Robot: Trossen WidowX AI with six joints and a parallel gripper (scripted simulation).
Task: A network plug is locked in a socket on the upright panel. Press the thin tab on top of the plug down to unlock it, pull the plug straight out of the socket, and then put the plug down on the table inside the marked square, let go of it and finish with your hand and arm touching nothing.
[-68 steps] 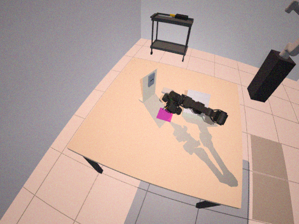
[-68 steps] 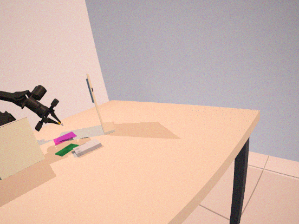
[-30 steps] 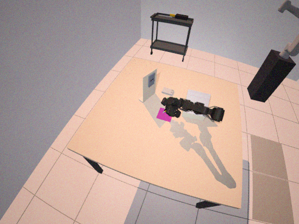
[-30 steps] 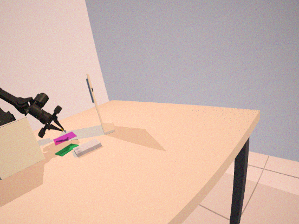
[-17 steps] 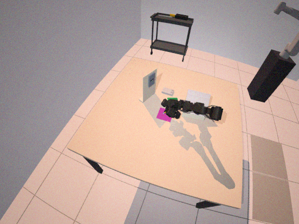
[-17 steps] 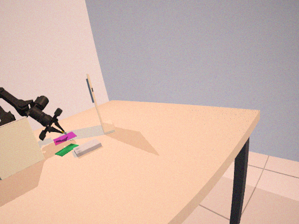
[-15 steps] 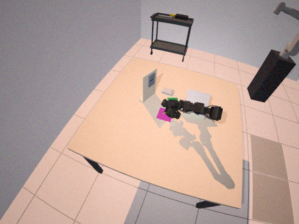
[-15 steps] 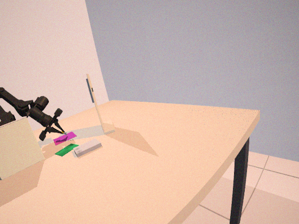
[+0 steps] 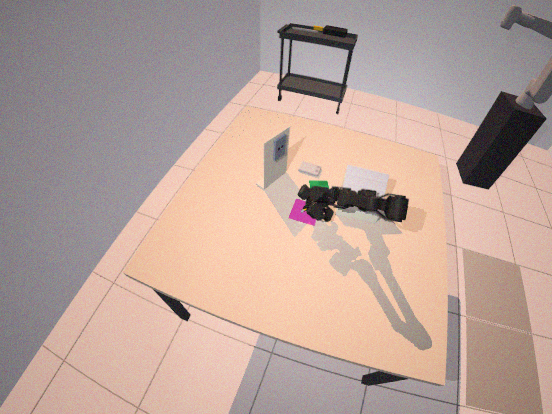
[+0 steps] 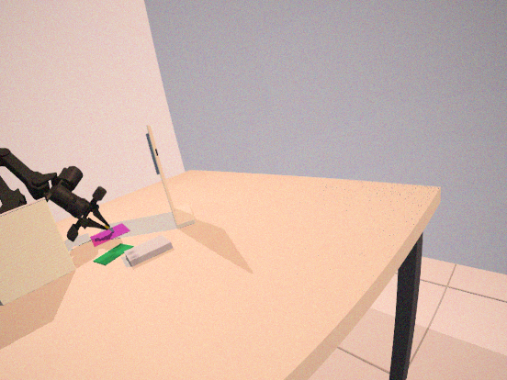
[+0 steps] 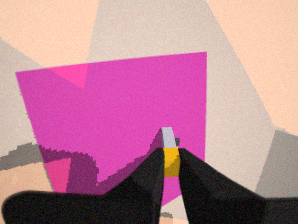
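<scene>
My gripper tip is right at the network plug. Also, from my gripper tip: magenta marked square 2 cm below, 1 cm behind; then green patch 18 cm to the right, 5 cm behind, 2 cm below; then upright panel 17 cm to the right, 17 cm ahead, 11 cm above.
</scene>
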